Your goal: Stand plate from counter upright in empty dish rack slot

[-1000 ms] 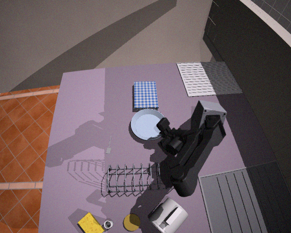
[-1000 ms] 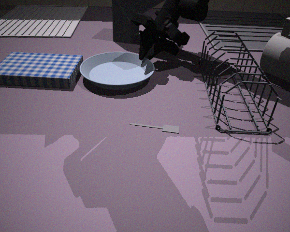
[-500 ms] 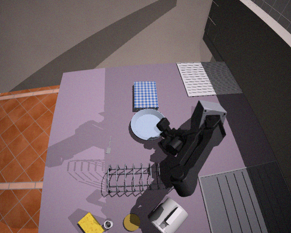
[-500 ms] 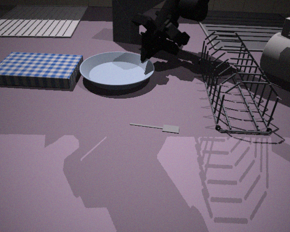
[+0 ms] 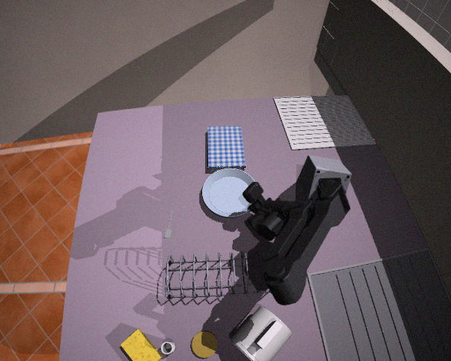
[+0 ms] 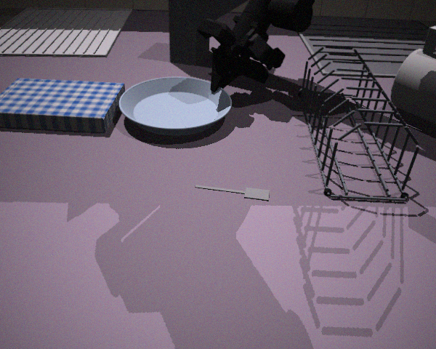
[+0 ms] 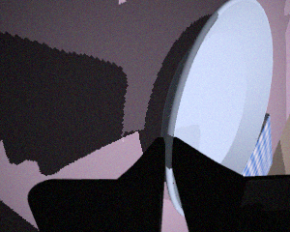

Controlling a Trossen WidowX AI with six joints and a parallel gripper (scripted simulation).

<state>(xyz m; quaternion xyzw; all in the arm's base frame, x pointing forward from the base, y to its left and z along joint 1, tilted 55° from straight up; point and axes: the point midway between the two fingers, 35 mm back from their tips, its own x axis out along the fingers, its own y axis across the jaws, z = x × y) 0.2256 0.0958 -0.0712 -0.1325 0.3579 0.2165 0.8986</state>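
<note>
The pale blue plate lies 90 mm ahead of my hand, 70 mm to the right of it and 30 mm below it. The rest, counted from my hand: yellow disc 140 mm ahead, 430 mm to the left, 40 mm below; small spatula 290 mm ahead, 70 mm to the left, 50 mm below; white toaster 10 mm behind, 410 mm to the left, 20 mm above.
</note>
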